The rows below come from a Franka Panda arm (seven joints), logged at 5 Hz.
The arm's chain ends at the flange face. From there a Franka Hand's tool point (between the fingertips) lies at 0.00 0.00 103.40 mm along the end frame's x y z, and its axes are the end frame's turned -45 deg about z.
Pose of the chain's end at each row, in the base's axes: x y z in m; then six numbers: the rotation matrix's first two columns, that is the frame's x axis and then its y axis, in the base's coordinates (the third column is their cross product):
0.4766 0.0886 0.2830 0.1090 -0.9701 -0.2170 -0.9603 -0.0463 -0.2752
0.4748 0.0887 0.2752 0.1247 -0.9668 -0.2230 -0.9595 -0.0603 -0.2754
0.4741 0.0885 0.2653 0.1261 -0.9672 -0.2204 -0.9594 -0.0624 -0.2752
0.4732 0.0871 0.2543 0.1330 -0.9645 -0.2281 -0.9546 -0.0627 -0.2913
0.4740 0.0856 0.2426 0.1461 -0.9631 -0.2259 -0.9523 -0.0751 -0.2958
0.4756 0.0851 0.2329 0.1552 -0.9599 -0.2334 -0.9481 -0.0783 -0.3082
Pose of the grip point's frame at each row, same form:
0.5032 0.1132 0.1862 0.7561 -0.6532 0.0412 -0.6020 -0.7187 -0.3480
0.5009 0.1144 0.1785 0.7666 -0.6410 0.0371 -0.5903 -0.7263 -0.3524
0.5002 0.1140 0.1685 0.7676 -0.6398 0.0387 -0.5892 -0.7280 -0.3504
0.5008 0.1136 0.1582 0.7690 -0.6377 0.0447 -0.5810 -0.7263 -0.3673
0.5017 0.1123 0.1466 0.7767 -0.6279 0.0494 -0.5701 -0.7341 -0.3689
0.5043 0.1129 0.1375 0.7802 -0.6234 0.0529 -0.5607 -0.7341 -0.3830

